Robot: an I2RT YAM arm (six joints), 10 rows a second.
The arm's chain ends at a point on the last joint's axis. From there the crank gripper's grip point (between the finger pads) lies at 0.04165 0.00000 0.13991 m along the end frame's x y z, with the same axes.
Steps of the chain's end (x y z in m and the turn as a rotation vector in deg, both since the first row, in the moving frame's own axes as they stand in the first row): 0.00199, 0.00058, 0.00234, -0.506, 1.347, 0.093; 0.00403, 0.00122, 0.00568, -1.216, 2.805, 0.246; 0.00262, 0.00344, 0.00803, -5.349, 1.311, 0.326; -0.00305, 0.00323, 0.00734, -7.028, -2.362, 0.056; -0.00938, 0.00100, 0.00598, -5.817, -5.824, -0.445; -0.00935, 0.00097, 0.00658, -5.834, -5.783, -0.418; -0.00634, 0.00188, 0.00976, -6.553, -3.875, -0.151; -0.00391, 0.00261, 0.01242, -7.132, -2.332, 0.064; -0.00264, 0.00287, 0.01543, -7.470, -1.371, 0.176; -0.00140, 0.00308, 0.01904, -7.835, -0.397, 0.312; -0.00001, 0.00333, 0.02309, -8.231, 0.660, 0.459
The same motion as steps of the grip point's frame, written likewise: 0.00527, 0.00188, 0.00132, -0.506, 1.347, 0.093; 0.01082, 0.00436, 0.00344, -1.216, 2.805, 0.246; 0.00577, 0.01668, 0.00642, -5.349, 1.311, 0.326; -0.00885, 0.02049, 0.00788, -7.028, -2.362, 0.056; -0.02371, 0.01510, 0.00877, -5.817, -5.824, -0.445; -0.02358, 0.01513, 0.00935, -5.834, -5.783, -0.418; -0.01585, 0.01790, 0.01134, -6.553, -3.875, -0.151; -0.00963, 0.02012, 0.01291, -7.132, -2.332, 0.064; -0.00602, 0.02124, 0.01519, -7.470, -1.371, 0.176; -0.00242, 0.02240, 0.01800, -7.835, -0.397, 0.312; 0.00151, 0.02366, 0.02114, -8.231, 0.660, 0.459
